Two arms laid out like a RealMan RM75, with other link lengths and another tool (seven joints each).
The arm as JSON. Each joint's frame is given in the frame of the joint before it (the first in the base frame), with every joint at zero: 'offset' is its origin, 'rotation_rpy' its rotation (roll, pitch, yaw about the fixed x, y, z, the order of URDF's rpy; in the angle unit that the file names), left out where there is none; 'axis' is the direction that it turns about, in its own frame. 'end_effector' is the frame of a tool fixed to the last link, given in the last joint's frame.
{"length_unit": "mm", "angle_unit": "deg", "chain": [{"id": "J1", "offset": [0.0, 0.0, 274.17], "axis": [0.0, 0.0, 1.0]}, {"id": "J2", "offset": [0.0, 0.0, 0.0], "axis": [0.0, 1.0, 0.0]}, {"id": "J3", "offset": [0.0, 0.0, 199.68], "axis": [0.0, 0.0, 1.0]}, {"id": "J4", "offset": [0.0, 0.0, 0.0], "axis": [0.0, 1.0, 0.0]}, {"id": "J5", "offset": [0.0, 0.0, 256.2], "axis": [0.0, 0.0, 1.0]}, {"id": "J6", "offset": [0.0, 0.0, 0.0], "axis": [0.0, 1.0, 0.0]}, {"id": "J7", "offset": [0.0, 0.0, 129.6], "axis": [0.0, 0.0, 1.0]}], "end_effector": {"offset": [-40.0, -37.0, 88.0], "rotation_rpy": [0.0, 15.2, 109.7]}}
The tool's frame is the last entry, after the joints.
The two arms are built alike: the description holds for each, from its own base.
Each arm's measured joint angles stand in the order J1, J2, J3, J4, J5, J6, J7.
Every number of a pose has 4 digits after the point. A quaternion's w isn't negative.
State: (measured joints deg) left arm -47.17 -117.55 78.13 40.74 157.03 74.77 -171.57; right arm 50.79 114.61 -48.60 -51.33 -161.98 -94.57 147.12
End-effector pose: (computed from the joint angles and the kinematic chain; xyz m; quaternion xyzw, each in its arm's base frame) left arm -0.3014 0.3647 -0.0193 0.9303 -0.2845 -0.2039 0.1098; right arm 0.2345 0.4625 0.0622 -0.0623 0.9927 0.0247 0.1004
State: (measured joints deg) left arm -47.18 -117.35 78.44 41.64 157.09 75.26 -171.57; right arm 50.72 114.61 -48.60 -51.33 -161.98 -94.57 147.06
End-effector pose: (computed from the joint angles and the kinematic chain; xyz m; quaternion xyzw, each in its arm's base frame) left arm -0.2985 0.3673 -0.0162 0.9282 -0.2894 -0.2068 0.1094; right arm 0.2350 0.4622 0.0621 -0.0622 0.9927 0.0245 0.1005
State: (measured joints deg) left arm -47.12 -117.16 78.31 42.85 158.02 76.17 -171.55; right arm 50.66 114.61 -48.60 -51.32 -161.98 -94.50 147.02
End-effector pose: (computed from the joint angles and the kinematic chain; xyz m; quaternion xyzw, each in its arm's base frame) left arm -0.2968 0.3701 -0.0097 0.9252 -0.2931 -0.2144 0.1101; right arm 0.2355 0.4622 0.0622 -0.0621 0.9927 0.0248 0.1006
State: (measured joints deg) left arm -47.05 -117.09 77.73 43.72 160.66 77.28 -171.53; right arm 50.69 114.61 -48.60 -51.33 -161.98 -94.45 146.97
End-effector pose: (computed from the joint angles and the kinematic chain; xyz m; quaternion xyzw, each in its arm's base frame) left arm -0.3001 0.3715 0.0011 0.9202 -0.2930 -0.2327 0.1155; right arm 0.2352 0.4625 0.0623 -0.0630 0.9926 0.0251 0.1007
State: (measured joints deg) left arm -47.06 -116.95 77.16 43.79 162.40 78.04 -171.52; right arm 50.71 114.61 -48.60 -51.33 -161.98 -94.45 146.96
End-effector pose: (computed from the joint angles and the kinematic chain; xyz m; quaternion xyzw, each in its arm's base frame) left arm -0.3042 0.3708 0.0085 0.9178 -0.2886 -0.2444 0.1206; right arm 0.2350 0.4626 0.0623 -0.0633 0.9926 0.0251 0.1007
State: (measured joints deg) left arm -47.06 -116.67 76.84 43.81 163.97 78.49 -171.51; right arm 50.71 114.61 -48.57 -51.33 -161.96 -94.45 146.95
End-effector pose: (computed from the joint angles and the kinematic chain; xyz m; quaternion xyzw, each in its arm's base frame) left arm -0.3084 0.3712 0.0164 0.9148 -0.2856 -0.2572 0.1241; right arm 0.2349 0.4626 0.0623 -0.0632 0.9926 0.0252 0.1004
